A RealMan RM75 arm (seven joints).
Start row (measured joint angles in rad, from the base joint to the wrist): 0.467 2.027 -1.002 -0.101 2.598 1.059 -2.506
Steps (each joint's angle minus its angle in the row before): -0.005 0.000 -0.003 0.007 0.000 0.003 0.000; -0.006 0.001 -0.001 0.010 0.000 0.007 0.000; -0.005 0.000 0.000 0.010 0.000 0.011 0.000; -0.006 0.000 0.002 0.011 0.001 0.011 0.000; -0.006 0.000 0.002 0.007 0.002 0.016 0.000; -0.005 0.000 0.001 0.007 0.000 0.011 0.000; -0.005 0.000 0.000 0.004 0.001 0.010 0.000; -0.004 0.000 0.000 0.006 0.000 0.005 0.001; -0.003 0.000 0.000 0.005 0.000 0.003 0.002; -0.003 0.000 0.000 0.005 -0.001 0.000 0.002; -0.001 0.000 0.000 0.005 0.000 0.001 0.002; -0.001 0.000 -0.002 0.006 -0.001 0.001 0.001; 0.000 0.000 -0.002 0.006 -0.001 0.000 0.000; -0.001 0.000 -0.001 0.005 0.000 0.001 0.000; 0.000 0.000 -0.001 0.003 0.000 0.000 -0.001; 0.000 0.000 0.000 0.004 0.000 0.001 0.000; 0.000 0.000 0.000 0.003 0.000 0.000 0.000
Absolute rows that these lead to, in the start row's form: 0.462 2.027 -1.005 -0.094 2.598 1.062 -2.506; 0.456 2.028 -1.006 -0.084 2.598 1.069 -2.506; 0.451 2.028 -1.006 -0.074 2.598 1.080 -2.506; 0.445 2.028 -1.004 -0.063 2.599 1.091 -2.506; 0.439 2.028 -1.002 -0.056 2.601 1.107 -2.506; 0.434 2.028 -1.001 -0.049 2.601 1.118 -2.506; 0.429 2.028 -1.001 -0.045 2.602 1.128 -2.506; 0.425 2.028 -1.001 -0.039 2.602 1.133 -2.505; 0.422 2.028 -1.001 -0.034 2.602 1.136 -2.503; 0.419 2.028 -1.001 -0.029 2.601 1.136 -2.501; 0.418 2.028 -1.001 -0.024 2.601 1.137 -2.499; 0.417 2.028 -1.003 -0.018 2.600 1.138 -2.498; 0.417 2.028 -1.005 -0.012 2.599 1.138 -2.498; 0.416 2.028 -1.006 -0.007 2.599 1.139 -2.498; 0.416 2.028 -1.007 -0.004 2.599 1.139 -2.499; 0.416 2.028 -1.007 0.000 2.599 1.140 -2.499; 0.416 2.028 -1.007 0.003 2.599 1.140 -2.499
